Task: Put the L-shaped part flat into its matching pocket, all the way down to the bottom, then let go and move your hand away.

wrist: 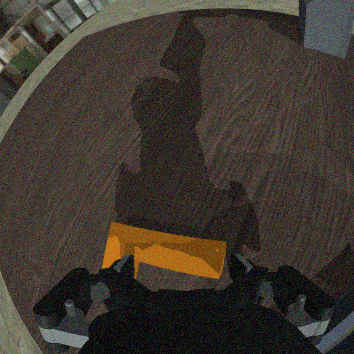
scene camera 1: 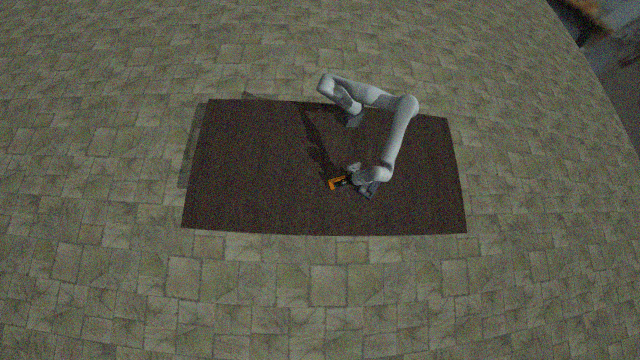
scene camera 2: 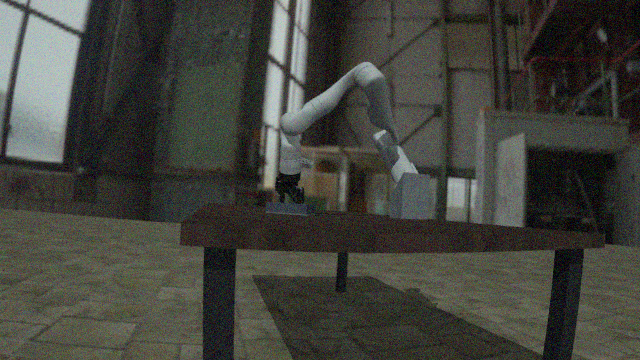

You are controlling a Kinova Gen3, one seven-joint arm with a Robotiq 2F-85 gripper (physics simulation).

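Seen in the pictures: gripper, fingertip midpoint: (wrist: 182, 265) (scene camera 1: 340, 181); arm's base, link origin: (scene camera 1: 355, 108) (scene camera 2: 409, 185).
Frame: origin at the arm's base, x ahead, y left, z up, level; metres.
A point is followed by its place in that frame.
The orange L-shaped part (scene camera 1: 331, 184) @[y -0.095, x 0.482, z -0.099 m] (wrist: 170, 255) @[y -0.049, x 0.448, z -0.099 m] lies flat on the table, outside the pocket. It does not show in scene camera 2. My gripper (scene camera 1: 343, 183) @[y -0.039, x 0.452, z -0.111 m] (scene camera 2: 291, 199) @[y -0.039, x 0.452, z -0.111 m] (wrist: 182, 265) @[y -0.039, x 0.452, z -0.111 m] is open, low over the part. In the wrist view one fingertip overlaps the part near its inner corner, by the short leg, and the other is just past the far end of the long leg. Nothing is held. The blue-grey pocket block (scene camera 1: 369, 191) @[y 0.139, x 0.495, z -0.100 m] (scene camera 2: 287, 208) @[y 0.182, x 0.478, z -0.110 m] (wrist: 342, 328) @[y 0.114, x 0.430, z -0.093 m] stands close beside the gripper. The arm partly covers it in scene camera 1, and its pocket opening cannot be made out.
The brown table (scene camera 1: 250, 175) @[y -0.585, x 0.483, z -0.129 m] (scene camera 2: 400, 237) @[y 0.846, x 0.355, z -0.135 m] (wrist: 280, 125) @[y -0.024, x 0.272, z -0.129 m] carries everything. The grey base block (scene camera 1: 354, 120) @[y 0.009, x 0.056, z -0.047 m] (scene camera 2: 414, 197) @[y 0.042, x -0.007, z -0.047 m] (wrist: 327, 27) @[y 0.010, x 0.056, z -0.077 m] of the arm stands at the table's back edge. The arm's shadow falls across the table beside the part.
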